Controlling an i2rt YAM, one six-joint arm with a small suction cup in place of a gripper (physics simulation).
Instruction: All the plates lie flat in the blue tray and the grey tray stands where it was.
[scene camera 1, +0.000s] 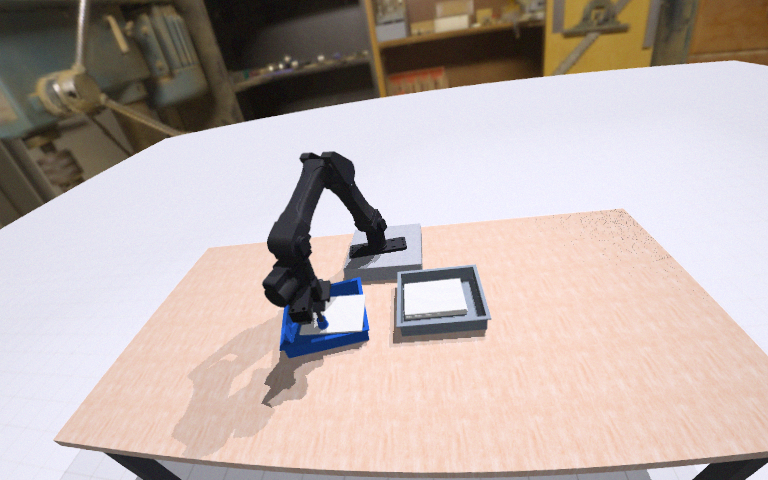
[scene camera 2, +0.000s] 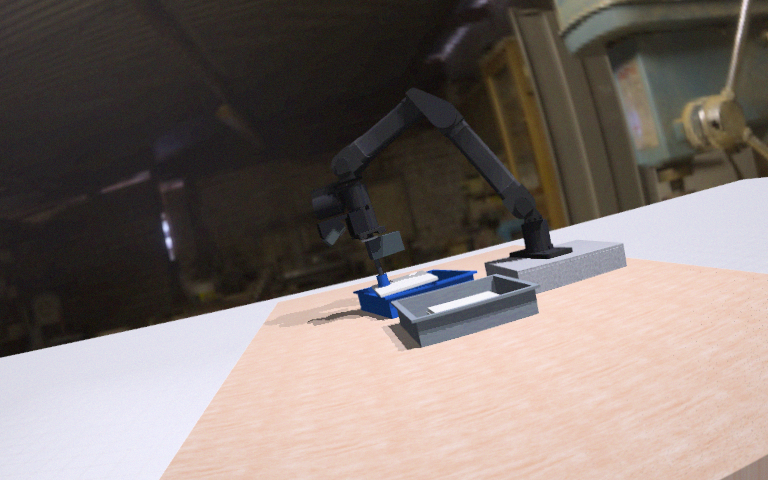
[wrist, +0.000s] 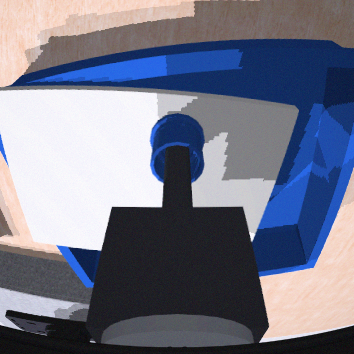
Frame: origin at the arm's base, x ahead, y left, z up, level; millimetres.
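Seen in the pictures: end effector, tool point: (scene camera 1: 324, 327) (wrist: 176, 129); arm's base, origin of the base link: (scene camera 1: 378, 248) (scene camera 2: 539, 254) (wrist: 68, 326).
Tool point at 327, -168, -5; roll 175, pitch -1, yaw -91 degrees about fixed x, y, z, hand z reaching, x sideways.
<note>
Offsets run from my tool point to a thing's top centre, as dx, dy, dz. Level surfaces: height alone.
A white plate @[-37, +26, +17] (scene camera 1: 345, 311) (scene camera 2: 409, 282) (wrist: 77, 158) lies in the blue tray @[-67, -9, +1] (scene camera 1: 322, 345) (scene camera 2: 373, 305) (wrist: 246, 70), a little aslant, with its edge on the grey-tray side at the height of the tray's rim. My suction cup (scene camera 1: 320, 323) (scene camera 2: 382, 279) (wrist: 177, 140) presses on the plate near its end farthest from the grey tray and holds it. Another white plate @[-81, +316, -27] (scene camera 1: 434, 296) (scene camera 2: 461, 302) lies flat in the grey tray @[-60, +332, +1] (scene camera 1: 441, 324) (scene camera 2: 472, 316), just to the right of the blue tray.
The arm's grey base block (scene camera 1: 397, 260) (scene camera 2: 580, 260) stands right behind both trays. The trays sit on a wooden board @[dz -49] (scene camera 1: 477, 392) on a wide white table (scene camera 1: 477, 154).
</note>
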